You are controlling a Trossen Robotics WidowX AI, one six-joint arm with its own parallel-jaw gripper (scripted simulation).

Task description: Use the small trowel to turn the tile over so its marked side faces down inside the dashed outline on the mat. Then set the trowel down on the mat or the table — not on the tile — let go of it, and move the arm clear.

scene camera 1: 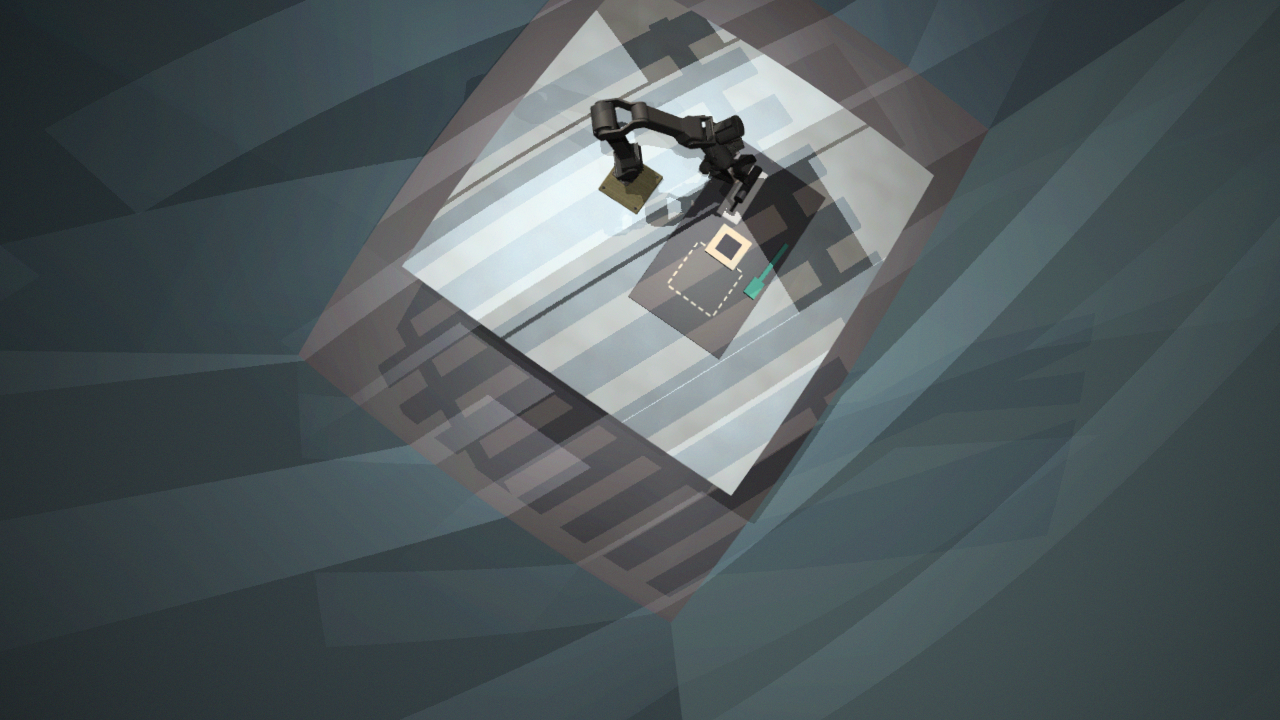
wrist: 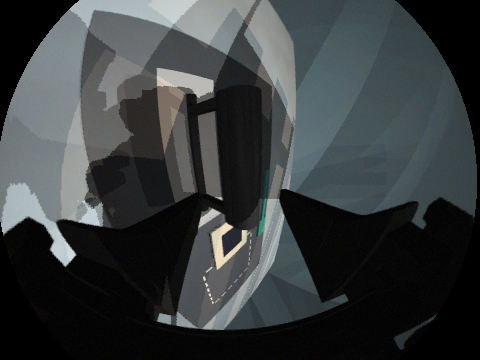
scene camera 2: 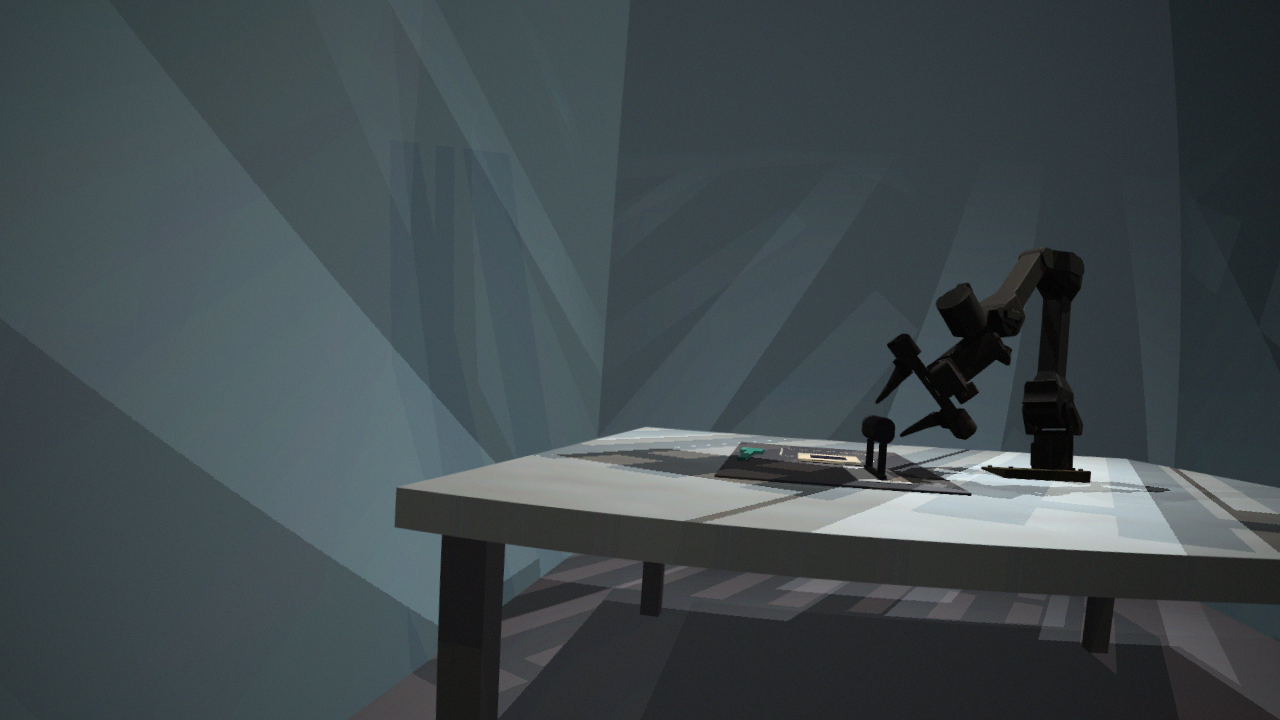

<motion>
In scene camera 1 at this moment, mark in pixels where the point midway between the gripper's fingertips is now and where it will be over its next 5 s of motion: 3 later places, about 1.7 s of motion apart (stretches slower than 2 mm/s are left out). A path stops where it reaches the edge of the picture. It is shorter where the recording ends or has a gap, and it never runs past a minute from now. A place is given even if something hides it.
The gripper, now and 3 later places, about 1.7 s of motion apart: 740,183; 750,197; 765,208; 755,221
</motion>
